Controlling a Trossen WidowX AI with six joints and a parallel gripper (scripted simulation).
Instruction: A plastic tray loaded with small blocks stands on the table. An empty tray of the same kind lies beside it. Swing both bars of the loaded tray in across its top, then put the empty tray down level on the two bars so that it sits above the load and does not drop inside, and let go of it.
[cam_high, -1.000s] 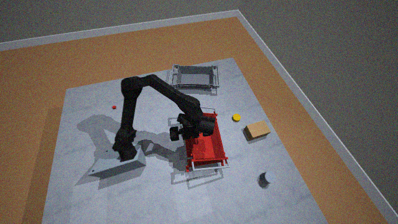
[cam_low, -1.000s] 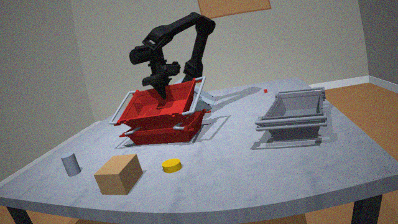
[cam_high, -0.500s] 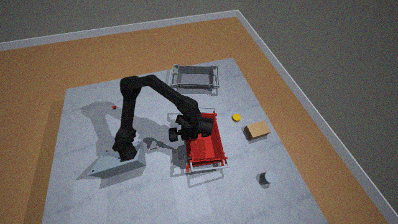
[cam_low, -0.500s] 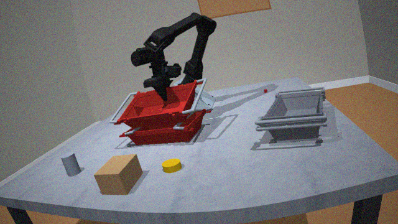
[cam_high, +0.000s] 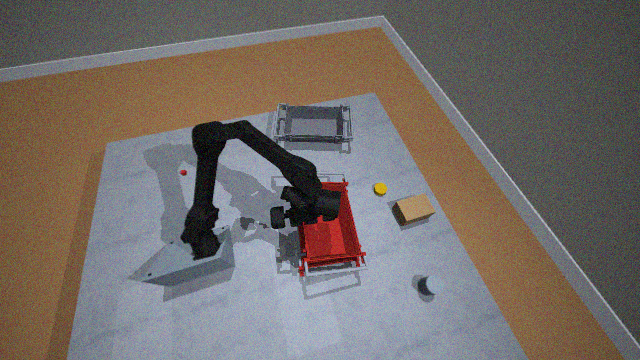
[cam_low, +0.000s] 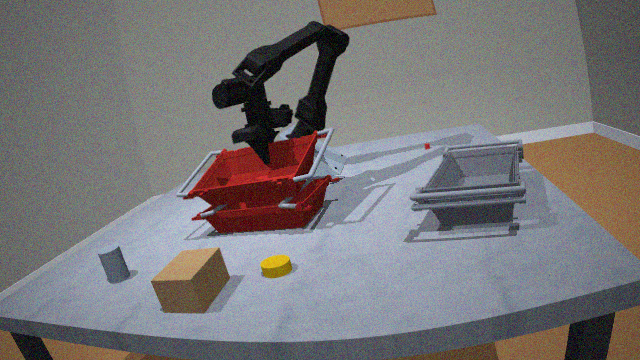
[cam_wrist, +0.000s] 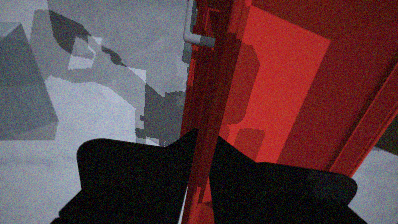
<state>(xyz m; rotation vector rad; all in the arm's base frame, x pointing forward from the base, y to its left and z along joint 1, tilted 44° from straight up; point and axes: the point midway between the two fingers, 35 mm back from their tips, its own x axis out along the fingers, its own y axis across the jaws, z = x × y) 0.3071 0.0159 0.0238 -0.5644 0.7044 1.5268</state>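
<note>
Right now my gripper tip is 80 mm short of the red tray and 10 mm below it. From my gripper tip the other things lie so: tan box 410 mm ahead, 90 mm below; then grey cylinder 360 mm ahead, 260 mm to the right, 80 mm below; then yellow disc 330 mm ahead, 110 mm to the left, 110 mm below.
</note>
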